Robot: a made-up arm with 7 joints.
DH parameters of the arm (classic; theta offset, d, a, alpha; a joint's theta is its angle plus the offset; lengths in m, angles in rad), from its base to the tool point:
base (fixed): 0 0 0 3.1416
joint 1: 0 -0.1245 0.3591 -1.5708
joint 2: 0 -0.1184 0.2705 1.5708
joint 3: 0 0.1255 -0.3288 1.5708
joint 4: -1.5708 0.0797 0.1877 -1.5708
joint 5: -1.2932 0 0.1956 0
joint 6: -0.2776 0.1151 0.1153 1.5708
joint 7: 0.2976 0 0.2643 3.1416
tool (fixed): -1.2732 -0.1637 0 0
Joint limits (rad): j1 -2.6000..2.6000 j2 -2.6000..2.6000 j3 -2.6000..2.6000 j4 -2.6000..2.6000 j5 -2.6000..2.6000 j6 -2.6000..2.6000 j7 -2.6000..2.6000
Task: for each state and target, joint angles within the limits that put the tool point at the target. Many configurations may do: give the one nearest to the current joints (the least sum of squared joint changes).
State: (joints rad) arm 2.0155 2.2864 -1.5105 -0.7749 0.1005 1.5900 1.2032
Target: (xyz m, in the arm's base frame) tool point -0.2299 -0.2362 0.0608
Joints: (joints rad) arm 2.0310 2.1566 -2.0365 -0.5904 -0.4400 1.2393 1.8807
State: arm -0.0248 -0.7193 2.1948 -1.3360 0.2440 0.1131 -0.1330
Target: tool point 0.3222 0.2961 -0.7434
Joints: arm -0.3601 -1.4529 1.8687 -1.2590 -0.1317 -0.2729 -0.3532
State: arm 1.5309 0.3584 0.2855 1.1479 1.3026 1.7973 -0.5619
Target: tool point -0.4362 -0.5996 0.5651
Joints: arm 2.0856 0.5931 0.2098 1.0707 1.1439 1.4858 -0.4773
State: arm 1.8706 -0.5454 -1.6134 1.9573 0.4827 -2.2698 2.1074
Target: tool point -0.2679 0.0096 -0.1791
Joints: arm 1.2358 -1.0148 -1.1471 2.3848 0.4372 -1.7704 1.5307
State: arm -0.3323 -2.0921 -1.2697 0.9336 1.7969 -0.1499 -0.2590
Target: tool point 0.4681 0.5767 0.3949
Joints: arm -0.5900 -1.2860 -1.2617 0.3501 1.2157 -0.2353 -0.3894
